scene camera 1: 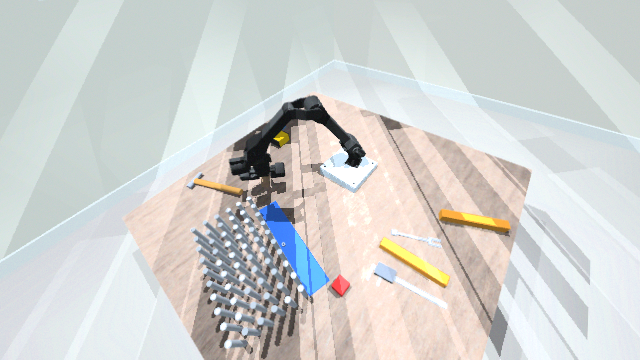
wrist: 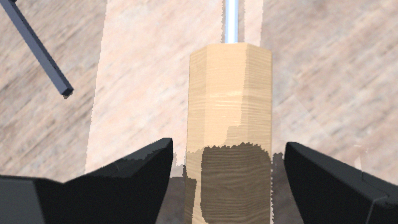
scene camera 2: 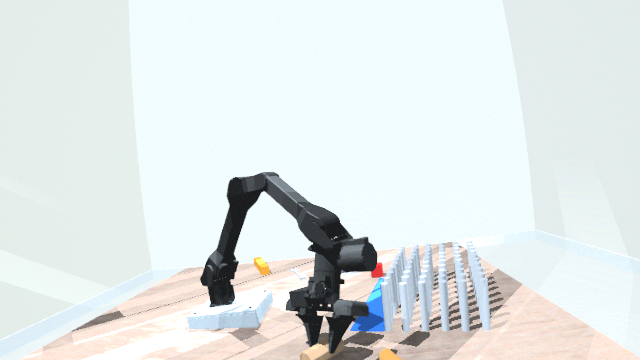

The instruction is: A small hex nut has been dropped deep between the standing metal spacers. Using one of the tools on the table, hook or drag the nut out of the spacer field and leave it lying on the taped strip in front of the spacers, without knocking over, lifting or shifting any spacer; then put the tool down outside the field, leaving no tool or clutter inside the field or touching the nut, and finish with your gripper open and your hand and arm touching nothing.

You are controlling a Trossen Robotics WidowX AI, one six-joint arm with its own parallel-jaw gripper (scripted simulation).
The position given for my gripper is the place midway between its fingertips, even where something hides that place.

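There's a blue taped strip here, and you'd find that strip [scene camera 1: 305, 266] [scene camera 2: 375, 322] in both of those scene cameras. My gripper [wrist: 228, 149] is visible too, in the wrist view.
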